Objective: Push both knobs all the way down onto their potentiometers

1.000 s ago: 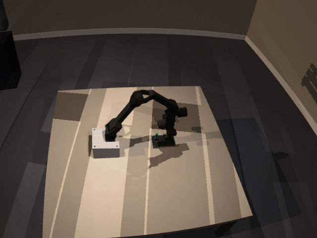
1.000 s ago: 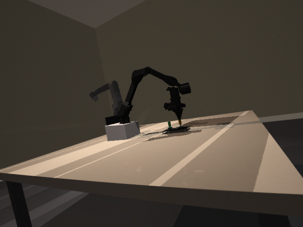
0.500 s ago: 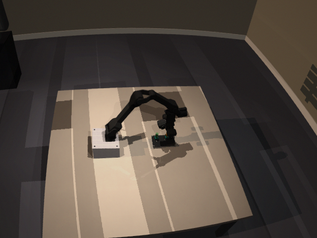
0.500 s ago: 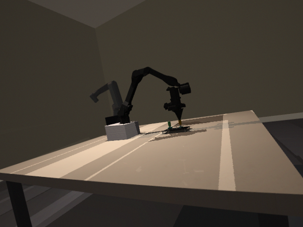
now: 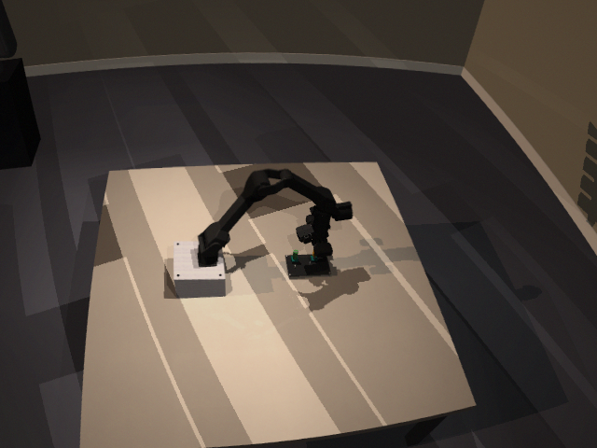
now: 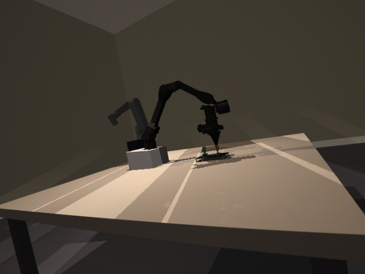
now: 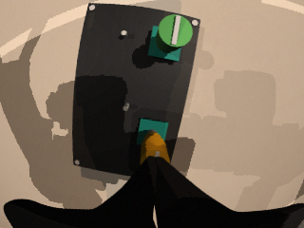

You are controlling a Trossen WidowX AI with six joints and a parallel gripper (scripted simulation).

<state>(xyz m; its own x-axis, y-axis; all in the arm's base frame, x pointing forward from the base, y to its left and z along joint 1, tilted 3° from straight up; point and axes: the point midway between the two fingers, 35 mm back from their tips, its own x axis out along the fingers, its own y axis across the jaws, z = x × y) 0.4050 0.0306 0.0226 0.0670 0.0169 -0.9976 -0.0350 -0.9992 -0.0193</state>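
The orange knob is 1 cm below my gripper tip. From my gripper tip the other things lie so: green knob: 8 cm behind, 1 cm below.
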